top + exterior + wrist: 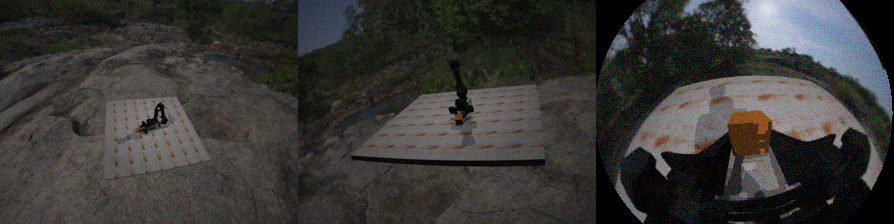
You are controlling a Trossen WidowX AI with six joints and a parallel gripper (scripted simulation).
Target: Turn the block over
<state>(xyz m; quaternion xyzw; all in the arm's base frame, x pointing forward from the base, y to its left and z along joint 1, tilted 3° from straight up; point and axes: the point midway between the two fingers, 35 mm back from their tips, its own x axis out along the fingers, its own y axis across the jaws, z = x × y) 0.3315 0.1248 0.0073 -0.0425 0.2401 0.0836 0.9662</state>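
The orange block lies 1 cm below my gripper tip.
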